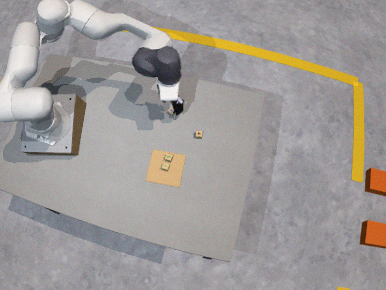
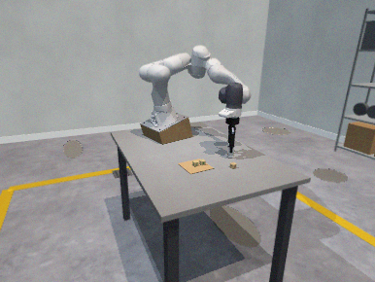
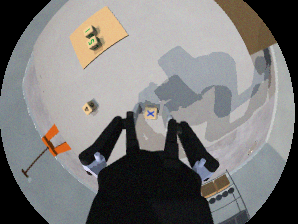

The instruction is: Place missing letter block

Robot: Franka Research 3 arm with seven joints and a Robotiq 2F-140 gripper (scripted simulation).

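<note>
Now: hand 1 cm short of the tan mat, 25 cm to the left of it and 3 cm above it. From my hand the other things lie so: block 13 cm ahead, 10 cm to the right, 2 cm below.
</note>
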